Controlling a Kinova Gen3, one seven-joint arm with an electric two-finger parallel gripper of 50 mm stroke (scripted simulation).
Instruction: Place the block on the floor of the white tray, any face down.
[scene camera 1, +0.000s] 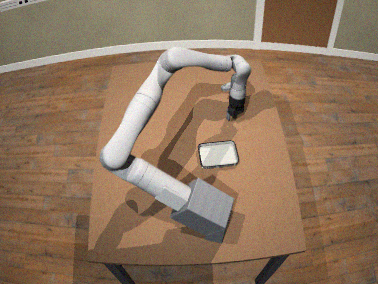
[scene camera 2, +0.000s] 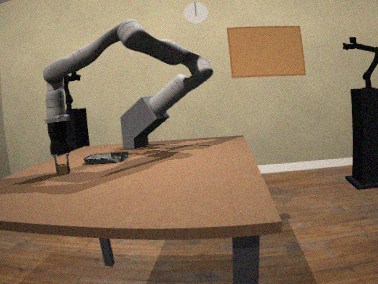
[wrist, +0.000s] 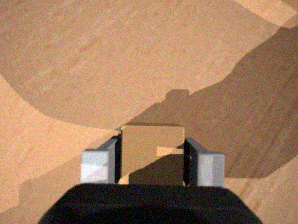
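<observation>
My gripper (wrist: 152, 153) is 0.18 m from the lens. A tan wooden block (wrist: 151, 153) is 0.16 m from the lens.
</observation>
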